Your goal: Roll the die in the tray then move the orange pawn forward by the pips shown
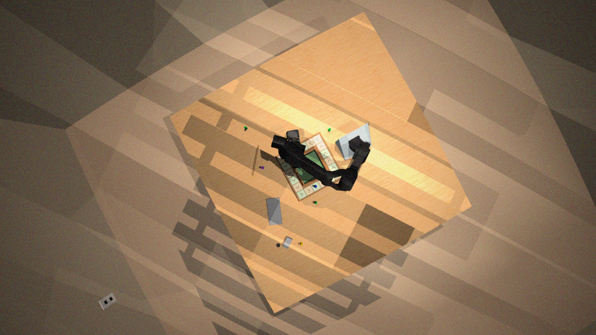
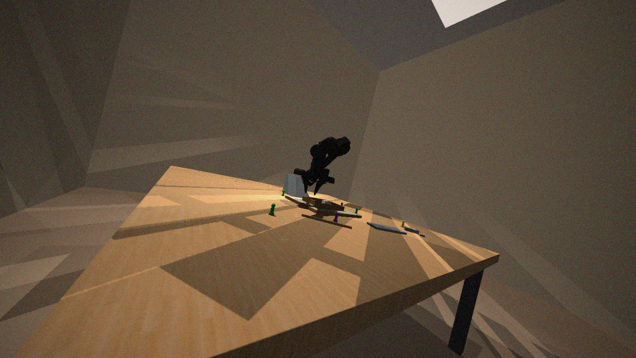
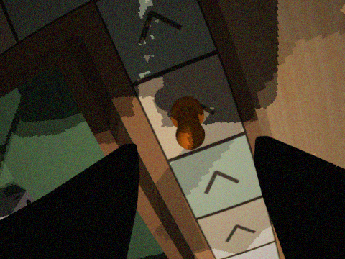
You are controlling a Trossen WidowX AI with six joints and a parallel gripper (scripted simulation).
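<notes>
Now: gripper tip 30 mm above the orange pawn. Round my gripper tip: white die 130 mm to the left, 30 mm below, 20 mm behind; then purple pawn 210 mm ahead, 40 mm below, 10 mm to the right; then green tray 110 mm to the left, 50 mm below, 20 mm behind.
</notes>
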